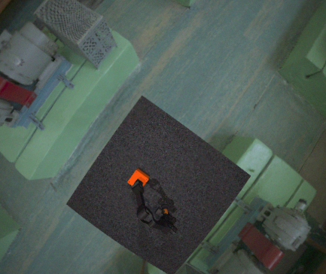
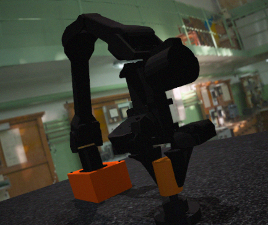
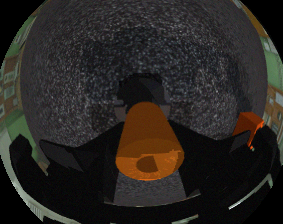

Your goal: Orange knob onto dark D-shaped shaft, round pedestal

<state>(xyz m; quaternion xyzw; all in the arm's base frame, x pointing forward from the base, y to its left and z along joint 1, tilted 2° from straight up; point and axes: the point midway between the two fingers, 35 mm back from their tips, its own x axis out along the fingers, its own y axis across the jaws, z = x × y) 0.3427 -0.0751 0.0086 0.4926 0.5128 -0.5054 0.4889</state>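
My gripper tip is 20 mm below the orange knob. Also, from my gripper tip: dark shaft pedestal (40 mm below).
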